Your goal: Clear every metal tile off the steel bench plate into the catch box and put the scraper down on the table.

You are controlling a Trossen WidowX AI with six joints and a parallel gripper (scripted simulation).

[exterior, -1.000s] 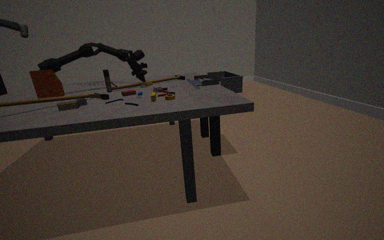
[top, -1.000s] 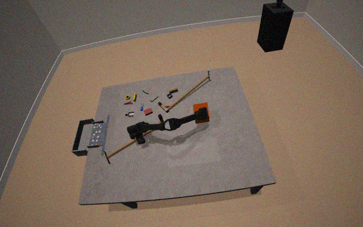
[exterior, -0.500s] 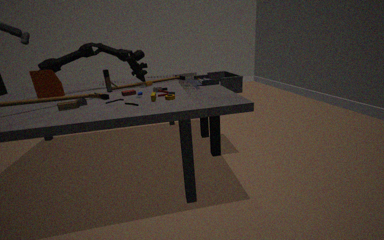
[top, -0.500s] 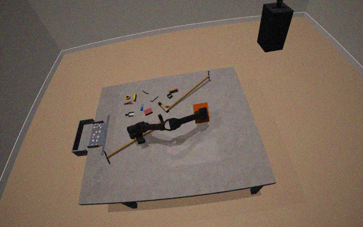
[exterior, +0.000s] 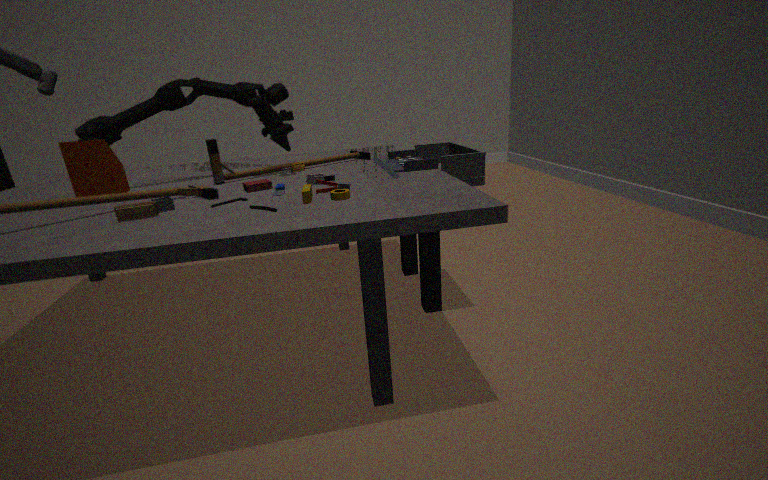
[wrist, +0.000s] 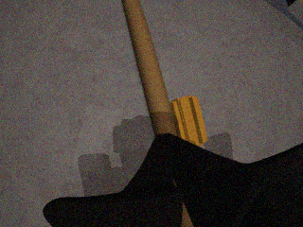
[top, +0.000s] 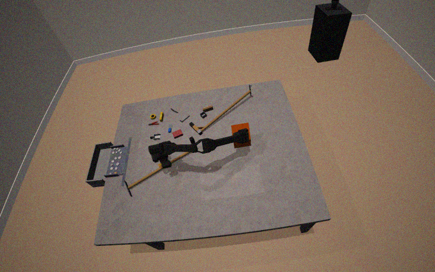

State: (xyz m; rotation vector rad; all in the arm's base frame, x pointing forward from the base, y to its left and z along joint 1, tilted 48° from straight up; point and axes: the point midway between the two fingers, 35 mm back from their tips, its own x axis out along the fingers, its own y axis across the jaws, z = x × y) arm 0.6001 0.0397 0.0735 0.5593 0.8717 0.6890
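My gripper tip is 1 cm short of the long scraper, 1 cm to the left of it and 1 cm above it. From my gripper tip the other things lie so: blue piece 5 cm behind, 38 cm to the right, 7 cm below; yellow screwdriver 1 cm ahead, 4 cm to the right, 6 cm below; red block 12 cm behind, 30 cm to the right, 6 cm below.
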